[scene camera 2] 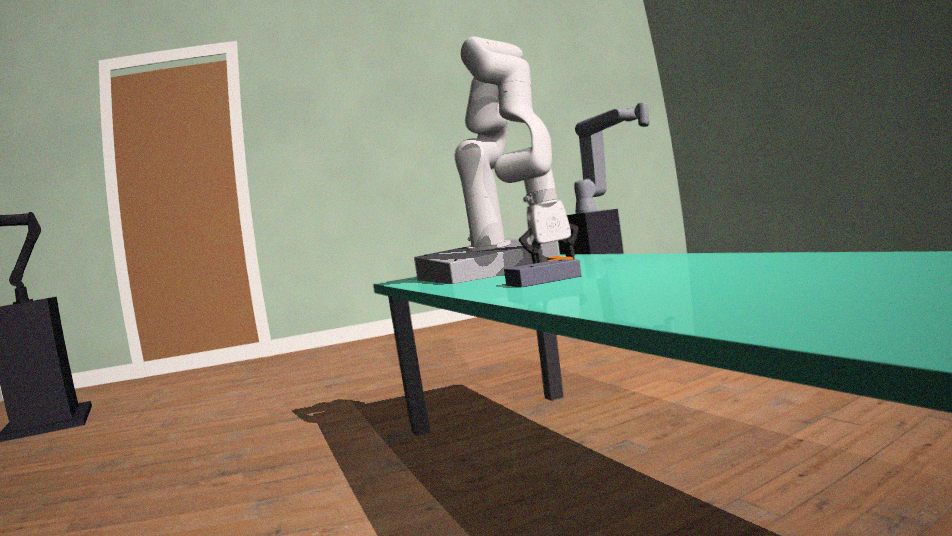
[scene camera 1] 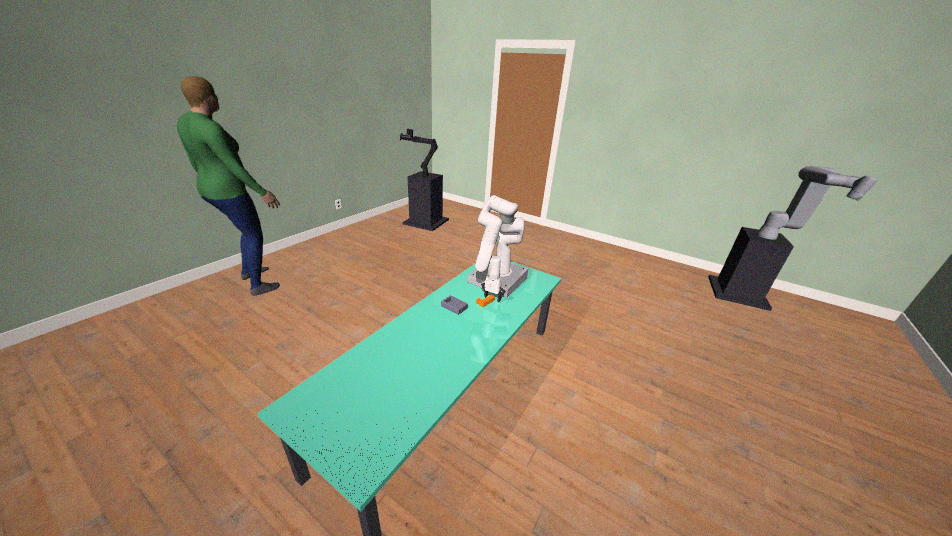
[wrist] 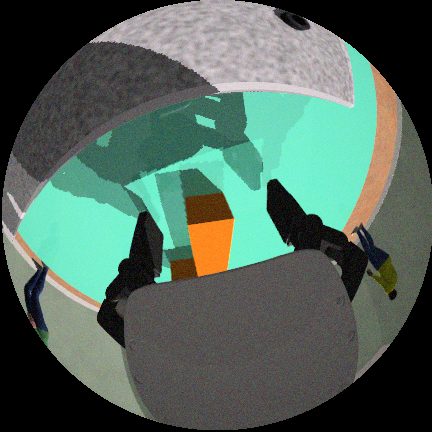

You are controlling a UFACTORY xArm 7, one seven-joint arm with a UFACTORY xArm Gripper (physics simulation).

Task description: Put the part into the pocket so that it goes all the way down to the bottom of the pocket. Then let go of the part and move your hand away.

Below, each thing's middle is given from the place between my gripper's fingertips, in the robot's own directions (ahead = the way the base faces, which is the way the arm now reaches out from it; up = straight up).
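Labels:
My gripper in sight: 30 mm to the left of the orange L-shaped part (wrist: 210,221), 40 mm short of it. Dark grey pocket block (scene camera 2: 533,274): from my hand, 180 mm to the right, 180 mm ahead, 10 mm above.

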